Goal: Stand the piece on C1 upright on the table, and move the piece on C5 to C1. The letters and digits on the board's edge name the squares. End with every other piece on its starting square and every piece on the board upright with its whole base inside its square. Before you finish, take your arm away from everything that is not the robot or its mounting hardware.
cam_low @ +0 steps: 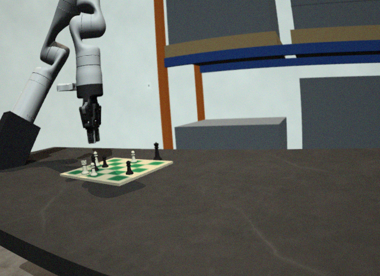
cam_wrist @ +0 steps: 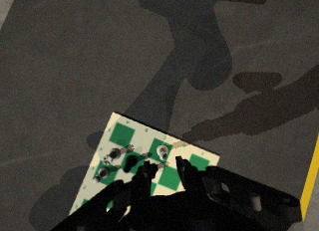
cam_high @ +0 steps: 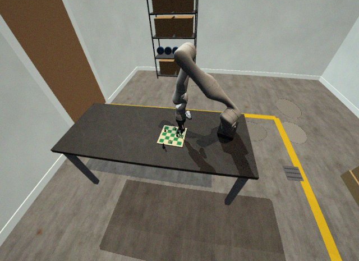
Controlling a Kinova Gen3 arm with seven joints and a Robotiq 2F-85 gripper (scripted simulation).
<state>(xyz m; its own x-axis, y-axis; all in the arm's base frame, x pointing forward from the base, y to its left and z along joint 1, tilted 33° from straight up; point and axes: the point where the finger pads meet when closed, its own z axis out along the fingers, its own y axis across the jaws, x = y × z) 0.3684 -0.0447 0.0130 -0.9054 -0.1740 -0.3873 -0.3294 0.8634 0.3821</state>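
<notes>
Right now my hand is 60 mm above the white bishop. From my hand the other things lie so: green-and-cream chessboard: 80 mm ahead, 20 mm to the right, 90 mm below; white rook: 20 mm ahead, 80 mm to the right, 70 mm below; tall black piece: 140 mm ahead, 110 mm to the left, 60 mm below.
</notes>
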